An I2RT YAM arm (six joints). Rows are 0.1 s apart.
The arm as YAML. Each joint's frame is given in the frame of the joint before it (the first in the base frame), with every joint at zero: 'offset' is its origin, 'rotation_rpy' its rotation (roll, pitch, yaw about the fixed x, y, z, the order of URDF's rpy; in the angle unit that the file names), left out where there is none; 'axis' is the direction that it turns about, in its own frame. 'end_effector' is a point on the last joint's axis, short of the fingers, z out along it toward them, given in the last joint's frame.
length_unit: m
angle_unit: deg
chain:
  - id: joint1
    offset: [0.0, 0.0, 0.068]
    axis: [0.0, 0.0, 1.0]
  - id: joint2
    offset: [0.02, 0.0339, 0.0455]
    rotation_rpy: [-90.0, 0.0, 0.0]
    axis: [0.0, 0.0, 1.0]
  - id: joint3
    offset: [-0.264, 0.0, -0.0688]
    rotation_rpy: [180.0, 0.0, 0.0]
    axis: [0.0, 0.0, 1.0]
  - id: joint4
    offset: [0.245, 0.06, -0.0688]
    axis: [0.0, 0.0, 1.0]
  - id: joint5
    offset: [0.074, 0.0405, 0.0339]
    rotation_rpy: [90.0, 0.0, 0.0]
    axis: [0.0, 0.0, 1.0]
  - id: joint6
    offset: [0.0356, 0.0, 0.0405]
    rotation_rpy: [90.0, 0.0, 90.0]
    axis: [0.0, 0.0, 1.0]
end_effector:
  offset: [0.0, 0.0, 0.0]
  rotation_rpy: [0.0, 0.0, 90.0]
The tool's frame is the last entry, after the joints.
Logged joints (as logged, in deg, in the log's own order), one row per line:
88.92 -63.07 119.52 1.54 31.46 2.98
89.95 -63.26 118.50 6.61 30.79 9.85
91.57 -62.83 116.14 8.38 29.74 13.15
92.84 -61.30 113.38 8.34 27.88 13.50
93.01 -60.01 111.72 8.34 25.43 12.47
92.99 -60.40 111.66 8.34 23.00 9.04
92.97 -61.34 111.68 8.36 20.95 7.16
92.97 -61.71 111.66 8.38 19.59 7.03
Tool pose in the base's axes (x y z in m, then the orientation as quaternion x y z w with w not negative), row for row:
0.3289 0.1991 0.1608 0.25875 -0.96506 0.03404 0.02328
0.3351 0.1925 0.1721 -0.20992 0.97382 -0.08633 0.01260
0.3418 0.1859 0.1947 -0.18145 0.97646 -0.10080 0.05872
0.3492 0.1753 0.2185 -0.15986 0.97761 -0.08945 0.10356
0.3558 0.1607 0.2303 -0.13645 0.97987 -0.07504 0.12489
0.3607 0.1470 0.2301 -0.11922 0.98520 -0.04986 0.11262
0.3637 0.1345 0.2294 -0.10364 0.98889 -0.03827 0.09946
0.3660 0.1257 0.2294 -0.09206 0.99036 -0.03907 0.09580
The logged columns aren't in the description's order. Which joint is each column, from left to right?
Columns, left to right: joint3, joint4, joint2, joint6, joint1, joint5.
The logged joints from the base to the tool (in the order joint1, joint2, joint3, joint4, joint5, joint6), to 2 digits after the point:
31.46 119.52 88.92 -63.07 2.98 1.54
30.79 118.50 89.95 -63.26 9.85 6.61
29.74 116.14 91.57 -62.83 13.15 8.38
27.88 113.38 92.84 -61.30 13.50 8.34
25.43 111.72 93.01 -60.01 12.47 8.34
23.00 111.66 92.99 -60.40 9.04 8.34
20.95 111.68 92.97 -61.34 7.16 8.36
19.59 111.66 92.97 -61.71 7.03 8.38

